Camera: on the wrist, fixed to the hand. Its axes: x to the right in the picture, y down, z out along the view.
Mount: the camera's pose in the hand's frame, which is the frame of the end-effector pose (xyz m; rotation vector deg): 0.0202 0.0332 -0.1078 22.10 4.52 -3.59
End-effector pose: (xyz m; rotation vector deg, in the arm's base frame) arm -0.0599 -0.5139 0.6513 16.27 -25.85 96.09
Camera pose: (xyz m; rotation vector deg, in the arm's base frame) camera -0.0883 -0.4513 0.5597 29.03 -3.16 97.41
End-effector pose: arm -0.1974 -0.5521 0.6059 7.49 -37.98 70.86
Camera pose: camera -0.1813 -0.4766 0.5212 23.91 -19.68 73.99
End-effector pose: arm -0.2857 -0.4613 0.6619 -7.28 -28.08 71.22
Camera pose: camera -0.2644 -0.4133 0.5600 9.42 -10.23 71.29
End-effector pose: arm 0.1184 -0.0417 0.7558 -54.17 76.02 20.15
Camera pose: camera 0.0289 -0.1083 0.7296 -38.89 78.58 0.36
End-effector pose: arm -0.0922 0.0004 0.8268 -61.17 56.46 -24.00
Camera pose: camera -0.1767 -0.0564 0.7742 -42.29 51.37 -38.79
